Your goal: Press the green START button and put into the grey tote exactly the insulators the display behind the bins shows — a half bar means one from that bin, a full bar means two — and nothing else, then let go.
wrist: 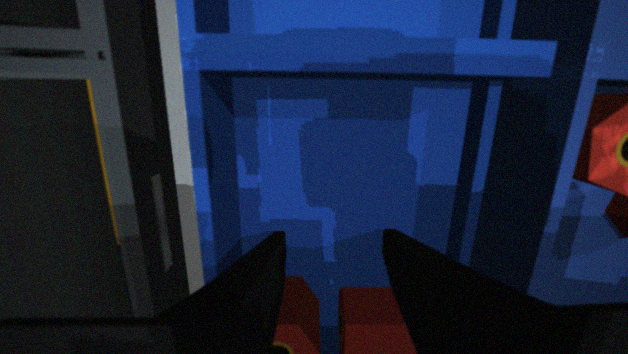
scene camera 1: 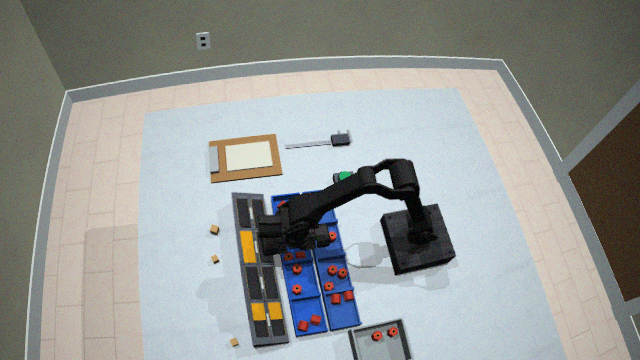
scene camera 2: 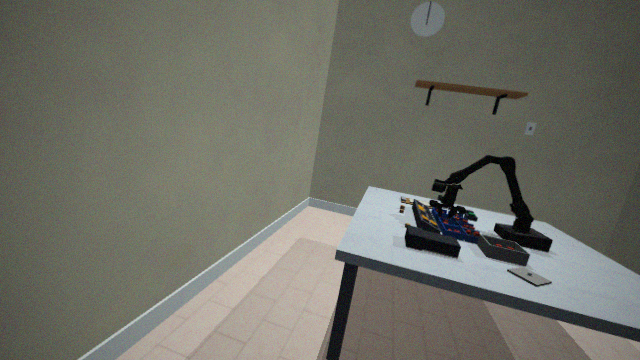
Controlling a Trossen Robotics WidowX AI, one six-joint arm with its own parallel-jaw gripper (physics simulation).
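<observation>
The grey tote (scene camera 1: 379, 351) (scene camera 2: 501, 252) holds two red insulators (scene camera 1: 377, 336). The display (scene camera 1: 270, 342) shows a full yellow bar (scene camera 1: 247, 246) in the second row's left slot and half bars in both bottom slots; part of the second row is behind the arm. The blue bins (scene camera 1: 310, 309) (wrist: 360, 160) hold several red insulators. My gripper (wrist: 334, 241) is open and empty over the display-side row. Two insulators (wrist: 300, 305) (wrist: 374, 317) show low in the wrist view, partly behind the fingers. The green START button (scene camera 1: 345, 175) is partly behind the arm.
A clipboard (scene camera 1: 248, 156) and a grey tool with a dark block (scene camera 1: 341, 139) lie beyond the bins. Small wooden blocks (scene camera 1: 214, 229) (scene camera 1: 215, 259) (scene camera 1: 234, 342) lie left of the display. A black box (scene camera 2: 432, 242) and a flat panel (scene camera 2: 530, 276) are near the tote.
</observation>
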